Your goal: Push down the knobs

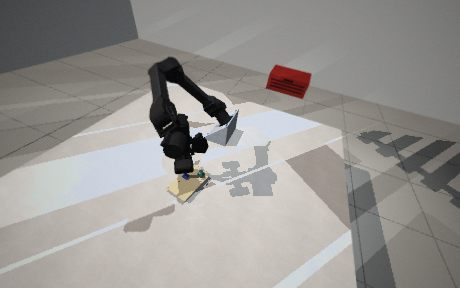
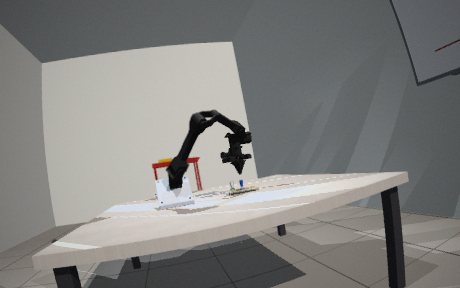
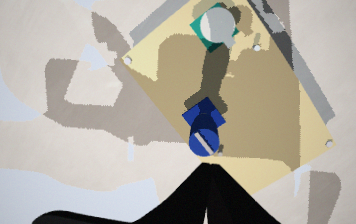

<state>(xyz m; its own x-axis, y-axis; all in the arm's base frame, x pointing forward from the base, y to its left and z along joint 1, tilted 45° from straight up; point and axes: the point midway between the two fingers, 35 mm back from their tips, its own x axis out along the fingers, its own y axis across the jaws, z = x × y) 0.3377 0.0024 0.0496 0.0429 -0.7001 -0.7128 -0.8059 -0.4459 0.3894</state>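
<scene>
The blue knob is 4 cm below my gripper tip. The rest, counted from my gripper tip: grey knob 5 cm to the left, 5 cm below, 4 cm behind.
</scene>
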